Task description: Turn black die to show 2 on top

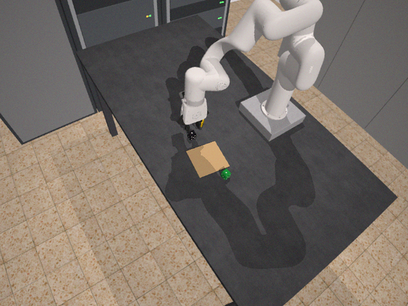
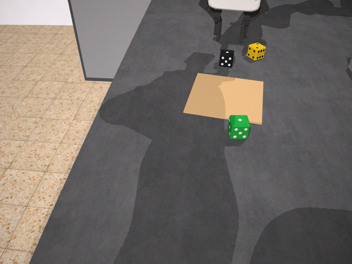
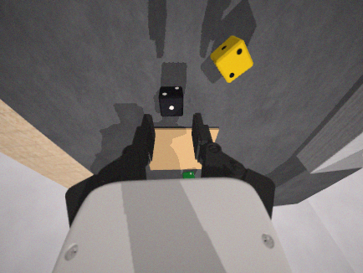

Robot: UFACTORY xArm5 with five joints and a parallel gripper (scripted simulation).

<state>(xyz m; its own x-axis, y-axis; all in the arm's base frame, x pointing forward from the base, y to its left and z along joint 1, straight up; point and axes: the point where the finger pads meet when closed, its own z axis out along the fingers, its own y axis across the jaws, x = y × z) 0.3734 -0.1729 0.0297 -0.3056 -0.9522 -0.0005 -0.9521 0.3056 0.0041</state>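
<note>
Right now the black die is 70 mm below my hand. Round my hand: yellow die 80 mm behind, 70 mm below, 30 mm to the right; green die 240 mm to the left, 70 mm below, 40 mm ahead; tan mat 130 mm to the left, 80 mm below, 30 mm ahead.
</note>
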